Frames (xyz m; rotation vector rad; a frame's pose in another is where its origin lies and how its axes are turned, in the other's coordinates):
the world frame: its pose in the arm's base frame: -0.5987 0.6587 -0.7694 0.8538 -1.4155 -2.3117
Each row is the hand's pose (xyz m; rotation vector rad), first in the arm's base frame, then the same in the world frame.
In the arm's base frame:
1: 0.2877 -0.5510 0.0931 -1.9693 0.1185 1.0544
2: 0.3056 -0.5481 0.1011 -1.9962 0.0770 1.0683
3: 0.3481 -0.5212 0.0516 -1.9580 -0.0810 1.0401
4: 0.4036 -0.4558 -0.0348 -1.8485 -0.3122 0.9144
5: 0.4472 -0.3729 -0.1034 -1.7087 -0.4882 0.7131
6: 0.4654 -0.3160 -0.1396 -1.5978 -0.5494 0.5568
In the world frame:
1: -0.3314 1.2822 -1.1131 0.1848 0.6876 -1.8839
2: -0.3495 1.2870 -1.1196 0.1421 0.7189 -1.8812
3: -0.3806 1.2285 -1.1439 0.0418 0.7202 -1.9912
4: -0.4300 1.1187 -1.1619 -0.0675 0.6966 -2.2260
5: -0.4855 1.0170 -1.1540 -0.1015 0.6567 -2.5016
6: -0.5180 0.9574 -1.1376 -0.0602 0.6027 -2.6906

